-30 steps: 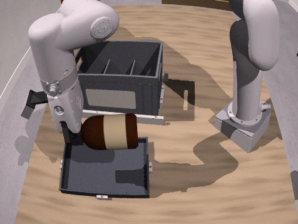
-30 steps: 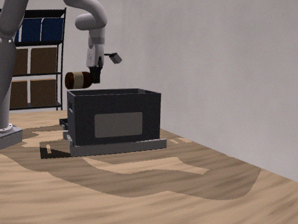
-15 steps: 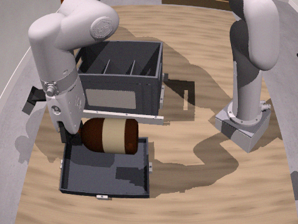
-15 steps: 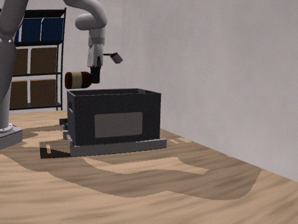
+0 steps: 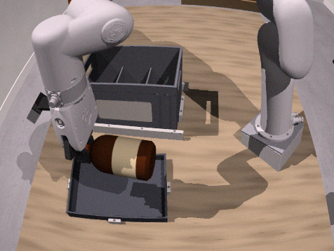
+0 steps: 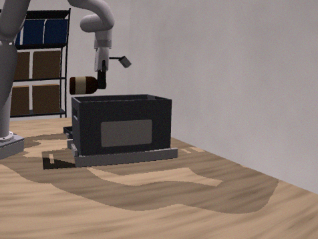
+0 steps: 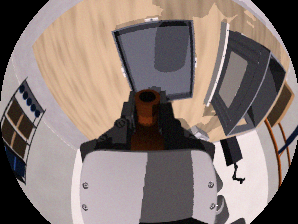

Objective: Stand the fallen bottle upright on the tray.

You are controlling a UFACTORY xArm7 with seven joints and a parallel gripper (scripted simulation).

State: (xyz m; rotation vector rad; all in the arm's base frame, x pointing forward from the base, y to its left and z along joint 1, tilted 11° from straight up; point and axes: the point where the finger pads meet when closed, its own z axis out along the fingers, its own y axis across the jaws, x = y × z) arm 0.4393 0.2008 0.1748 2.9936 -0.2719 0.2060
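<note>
The brown bottle lies 6 cm behind my hand and 1 cm to the left of it. Round my hand: dark crate 31 cm to the right, 12 cm below, 6 cm behind; tray 19 cm below, 3 cm to the right, 3 cm behind.
</note>
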